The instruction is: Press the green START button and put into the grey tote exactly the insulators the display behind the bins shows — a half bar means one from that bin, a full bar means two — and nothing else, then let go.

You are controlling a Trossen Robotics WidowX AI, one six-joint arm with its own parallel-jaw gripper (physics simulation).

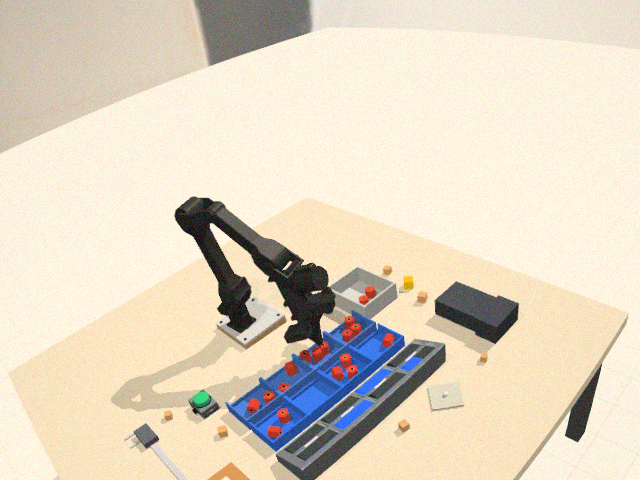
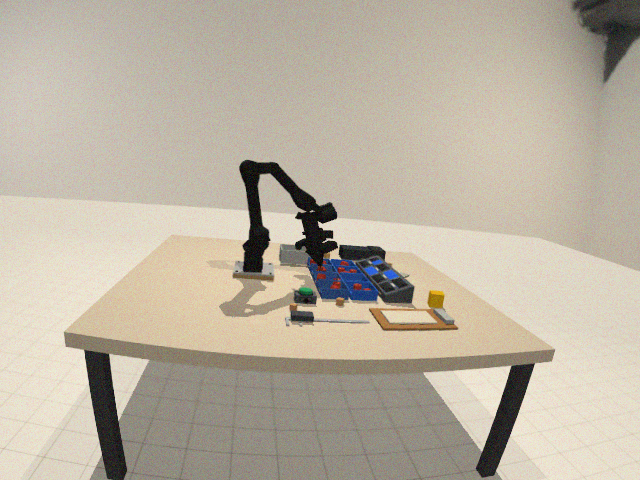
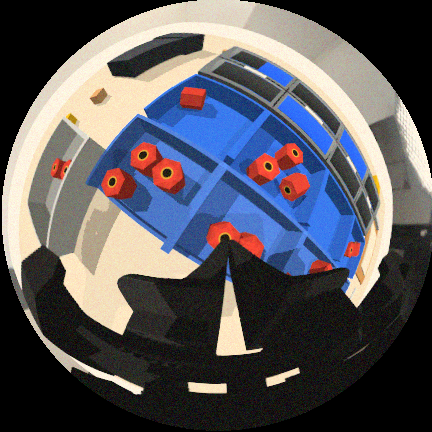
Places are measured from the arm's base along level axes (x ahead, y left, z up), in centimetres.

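Where they show: gripper, fingertip midpoint: (image 1: 320,344) (image 2: 320,266) (image 3: 226,244); arm's base, origin of the base link: (image 1: 241,322) (image 2: 252,269).
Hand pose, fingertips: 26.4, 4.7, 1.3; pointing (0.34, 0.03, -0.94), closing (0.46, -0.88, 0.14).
Each offset is from my fingertips to the centre of the thing, as dx, dy, dz. "spot": to the spot under its first point.
My gripper (image 1: 321,343) (image 2: 320,264) (image 3: 226,244) is shut and empty, its tips at a red insulator @(+0.3, +0.3, -1.6) (image 3: 218,232) in a near-row compartment of the blue bins (image 1: 312,393) (image 3: 197,131). Another insulator @(+0.4, -2.3, -1.6) (image 3: 251,244) lies beside it, partly hidden by the fingers. Other bins hold several red insulators. The grey tote @(-5.0, +22.8, -0.8) (image 1: 385,303) (image 2: 292,255) (image 3: 75,205) holds two insulators @(-3.8, +24.9, -1.6) (image 1: 370,291) @(-2.7, +20.7, -1.6) (image 1: 363,299). The display @(spot: +25.2, -25.1, -1.3) (image 1: 330,459) (image 2: 400,296) behind the bins shows two full blue bars @(+19.7, -3.2, -1.1) (image 1: 368,386) @(+23.3, -14.3, +0.6) (image 1: 349,417) and a half bar @(+25.1, +7.2, +0.6) (image 1: 412,364). The green button @(-11.5, -31.1, -1.5) (image 1: 201,398) (image 2: 306,291) stands beyond the bins' end.
A black box @(+26.8, +31.6, -0.7) (image 1: 473,310) (image 2: 361,252) (image 3: 155,55) stands beyond the tote. A yellow cube @(+2.7, +34.6, -2.2) (image 1: 408,282) and small wooden cubes @(+9.9, +31.1, -2.4) (image 1: 422,297) @(+31.8, -8.6, -2.6) (image 1: 403,425) lie around. A pale plate @(+34.6, +4.0, -3.2) (image 1: 439,403) lies behind the display. A caliper-like tool @(spot: -15.6, -48.8, -1.8) (image 2: 302,316) and a clipboard @(spot: +6.6, -48.7, -2.9) (image 2: 379,320) lie past the button.
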